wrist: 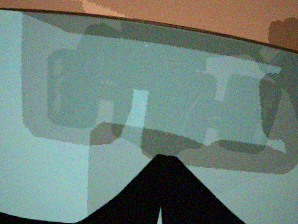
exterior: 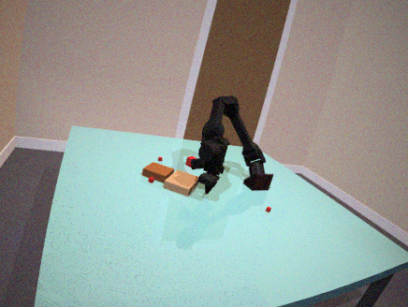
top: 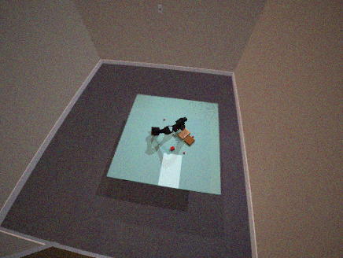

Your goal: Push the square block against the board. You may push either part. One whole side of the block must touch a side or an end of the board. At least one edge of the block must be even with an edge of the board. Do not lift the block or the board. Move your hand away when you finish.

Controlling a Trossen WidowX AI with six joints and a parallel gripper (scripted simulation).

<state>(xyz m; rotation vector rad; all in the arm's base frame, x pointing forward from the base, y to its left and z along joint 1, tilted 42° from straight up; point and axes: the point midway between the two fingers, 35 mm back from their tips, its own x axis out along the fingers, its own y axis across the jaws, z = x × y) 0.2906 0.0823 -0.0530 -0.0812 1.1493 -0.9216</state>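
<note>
The board lies 8 cm ahead of my gripper tip, 6 cm to the right of it and 1 cm above it. Round my gripper tip: square block 16 cm ahead, 15 cm to the right, 1 cm above; red cube 29 cm to the right, 3 cm behind, 1 cm above.
</note>
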